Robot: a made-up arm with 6 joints. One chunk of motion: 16 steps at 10 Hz.
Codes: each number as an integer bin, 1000 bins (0 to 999) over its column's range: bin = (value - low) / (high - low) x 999, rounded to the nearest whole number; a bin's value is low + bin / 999 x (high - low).
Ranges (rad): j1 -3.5..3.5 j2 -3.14..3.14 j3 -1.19..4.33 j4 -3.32..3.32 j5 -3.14..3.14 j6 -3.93..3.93
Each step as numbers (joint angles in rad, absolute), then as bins.
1 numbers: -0.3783 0.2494 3.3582 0.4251 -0.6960 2.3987
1 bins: 446 539 823 563 389 804
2 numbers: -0.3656 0.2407 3.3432 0.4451 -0.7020 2.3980
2 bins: 447 538 820 566 388 804
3 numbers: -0.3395 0.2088 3.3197 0.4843 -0.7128 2.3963
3 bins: 451 533 816 572 386 804
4 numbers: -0.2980 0.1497 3.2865 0.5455 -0.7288 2.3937
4 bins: 457 523 810 582 384 804
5 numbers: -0.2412 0.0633 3.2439 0.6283 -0.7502 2.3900
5 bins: 465 510 802 594 380 803
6 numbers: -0.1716 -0.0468 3.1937 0.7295 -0.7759 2.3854
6 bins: 475 492 793 609 376 803
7 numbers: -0.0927 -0.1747 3.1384 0.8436 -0.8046 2.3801
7 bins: 486 472 783 626 372 802
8 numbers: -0.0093 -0.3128 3.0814 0.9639 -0.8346 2.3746
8 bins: 498 450 773 645 367 801
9 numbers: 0.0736 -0.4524 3.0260 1.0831 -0.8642 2.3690
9 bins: 510 428 763 662 362 801
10 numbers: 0.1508 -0.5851 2.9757 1.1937 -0.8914 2.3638
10 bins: 521 406 754 679 358 800
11 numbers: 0.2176 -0.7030 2.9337 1.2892 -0.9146 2.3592
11 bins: 531 388 746 693 354 799
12 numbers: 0.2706 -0.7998 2.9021 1.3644 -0.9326 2.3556
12 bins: 538 372 741 705 351 799
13 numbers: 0.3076 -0.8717 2.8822 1.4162 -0.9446 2.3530
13 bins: 543 361 737 713 349 799
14 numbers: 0.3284 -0.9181 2.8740 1.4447 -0.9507 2.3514
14 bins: 546 353 735 717 348 798
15 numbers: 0.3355 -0.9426 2.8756 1.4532 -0.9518 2.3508
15 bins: 547 350 736 718 348 798
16 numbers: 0.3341 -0.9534 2.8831 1.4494 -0.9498 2.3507
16 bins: 547 348 737 718 348 798
